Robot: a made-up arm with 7 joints.
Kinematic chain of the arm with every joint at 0, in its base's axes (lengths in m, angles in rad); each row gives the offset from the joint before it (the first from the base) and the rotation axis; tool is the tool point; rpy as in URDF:
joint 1: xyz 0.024 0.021 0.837 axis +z
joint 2: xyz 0 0.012 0.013 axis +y
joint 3: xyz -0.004 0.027 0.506 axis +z
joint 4: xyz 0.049 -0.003 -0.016 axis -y
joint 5: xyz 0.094 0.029 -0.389 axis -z
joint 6: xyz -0.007 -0.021 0 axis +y
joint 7: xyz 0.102 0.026 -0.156 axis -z
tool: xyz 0 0.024 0.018 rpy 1.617 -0.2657 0.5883
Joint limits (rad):
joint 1: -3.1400..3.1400
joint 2: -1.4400..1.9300
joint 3: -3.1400..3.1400
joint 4: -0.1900..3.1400
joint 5: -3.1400..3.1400
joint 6: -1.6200..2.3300
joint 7: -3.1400..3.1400
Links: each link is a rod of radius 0.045 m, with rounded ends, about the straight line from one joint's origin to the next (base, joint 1, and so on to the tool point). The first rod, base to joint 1, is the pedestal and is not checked.
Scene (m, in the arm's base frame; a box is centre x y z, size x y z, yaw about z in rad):
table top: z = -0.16
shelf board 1: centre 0.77 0.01 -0.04 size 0.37 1 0.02 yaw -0.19
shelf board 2: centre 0.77 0.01 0.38 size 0.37 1 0.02 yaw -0.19
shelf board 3: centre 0.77 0.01 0.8 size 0.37 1 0.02 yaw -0.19
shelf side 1: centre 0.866 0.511 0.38 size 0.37 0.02 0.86 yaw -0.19
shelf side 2: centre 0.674 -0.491 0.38 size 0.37 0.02 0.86 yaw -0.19
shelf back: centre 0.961 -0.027 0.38 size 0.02 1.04 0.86 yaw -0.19
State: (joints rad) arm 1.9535 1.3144 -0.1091 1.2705 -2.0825 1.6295 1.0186
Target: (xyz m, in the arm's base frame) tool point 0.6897 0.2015 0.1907
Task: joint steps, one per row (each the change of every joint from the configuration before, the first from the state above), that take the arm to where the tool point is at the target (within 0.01 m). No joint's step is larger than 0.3 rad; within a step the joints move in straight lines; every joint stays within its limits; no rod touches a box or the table.
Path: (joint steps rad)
1: -0.2595 0.1231 -0.0776 0.1314 -0.0417 -0.0462 0.0171
2: -0.2596 0.1231 -0.0776 0.1314 -0.0418 -0.0463 0.0172
3: -0.2595 0.1232 -0.0777 0.1313 -0.0417 -0.0462 0.0171
4: -0.2596 0.1231 -0.0776 0.1314 -0.0417 -0.0462 0.0172
5: -0.2595 0.1231 -0.0776 0.1314 -0.0418 -0.0462 0.0171

